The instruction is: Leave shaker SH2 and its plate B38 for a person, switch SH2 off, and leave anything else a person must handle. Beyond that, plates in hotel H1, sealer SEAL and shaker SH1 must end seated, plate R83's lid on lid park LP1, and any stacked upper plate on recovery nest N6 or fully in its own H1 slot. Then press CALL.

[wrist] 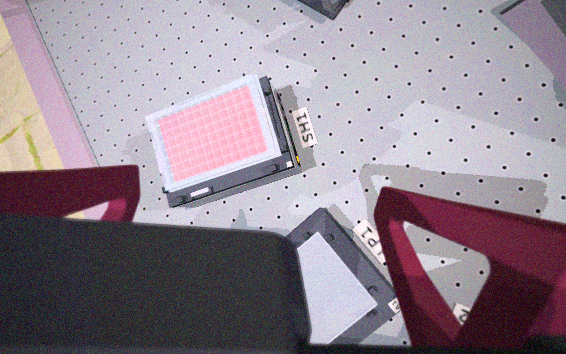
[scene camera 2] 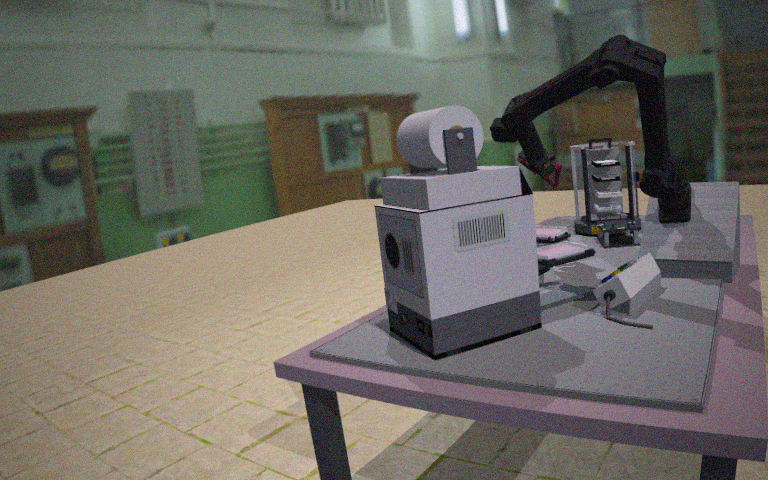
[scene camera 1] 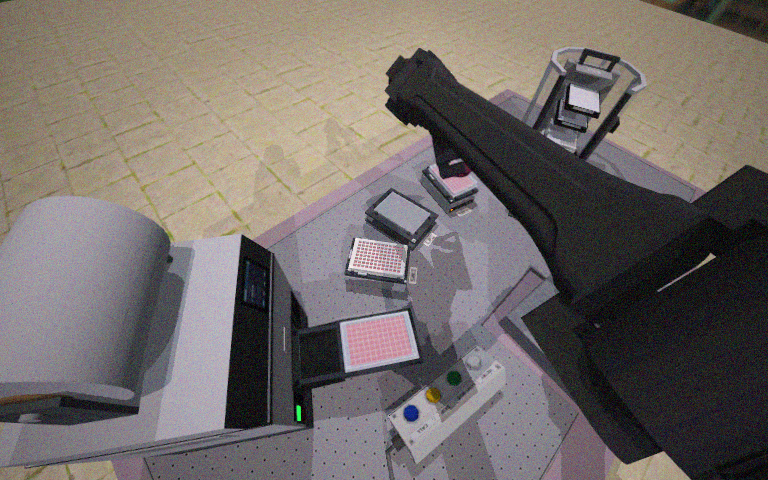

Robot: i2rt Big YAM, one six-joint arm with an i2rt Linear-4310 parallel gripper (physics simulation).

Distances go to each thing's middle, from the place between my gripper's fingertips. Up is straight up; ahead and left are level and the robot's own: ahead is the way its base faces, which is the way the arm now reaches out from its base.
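Labels:
Grey lid (scene camera 1: pixel 403 213): my hand 20 cm above it, 7 cm short of it, 7 cm to the right of it. Button box (scene camera 1: pixel 421 423): far behind my hand, far to the left of it, a fair way below it. Plate hotel (scene camera 1: pixel 631 81): 49 cm to the right of my hand, 8 cm below it, 4 cm behind it. Dark station (scene camera 1: pixel 444 199): 21 cm below my hand, 11 cm to the right of it, 6 cm ahead of it.

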